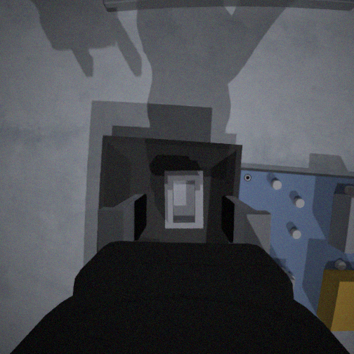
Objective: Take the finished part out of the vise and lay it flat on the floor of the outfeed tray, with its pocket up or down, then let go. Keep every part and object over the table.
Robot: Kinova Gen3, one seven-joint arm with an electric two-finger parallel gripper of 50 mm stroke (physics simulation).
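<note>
The finished part [198, 200], a light grey rectangular block, lies flat on the floor of the dark outfeed tray [114, 192], with its pocket facing up. It sits near the middle of the tray's visible floor and is apart from the visible walls. My gripper [183, 211] is open and empty, with its fingers wide on either side of the part and above it. The near part of the tray is hidden behind the gripper body. The vise cannot be made out for certain.
A blue plate [265, 210] with several light round pegs lies right of the tray. A grey block [341, 222] and a yellow block [345, 307] stand at the right edge. A grey bar [230, 5] runs along the top. Arm shadows fall across the table [40, 175].
</note>
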